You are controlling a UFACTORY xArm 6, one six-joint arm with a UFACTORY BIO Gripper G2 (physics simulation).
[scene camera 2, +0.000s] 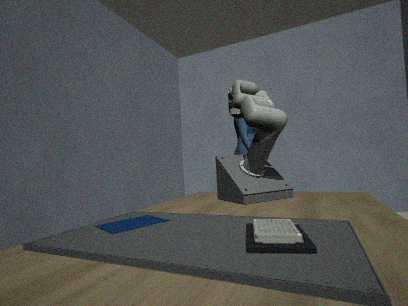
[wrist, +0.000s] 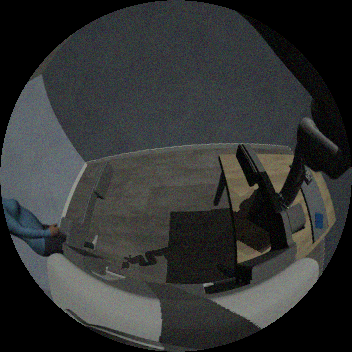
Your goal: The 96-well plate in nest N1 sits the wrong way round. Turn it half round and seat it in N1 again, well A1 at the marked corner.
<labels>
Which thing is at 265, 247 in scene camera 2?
A dark nest N1.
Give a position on a white 96-well plate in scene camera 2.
265, 230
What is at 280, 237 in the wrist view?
The gripper.
</labels>
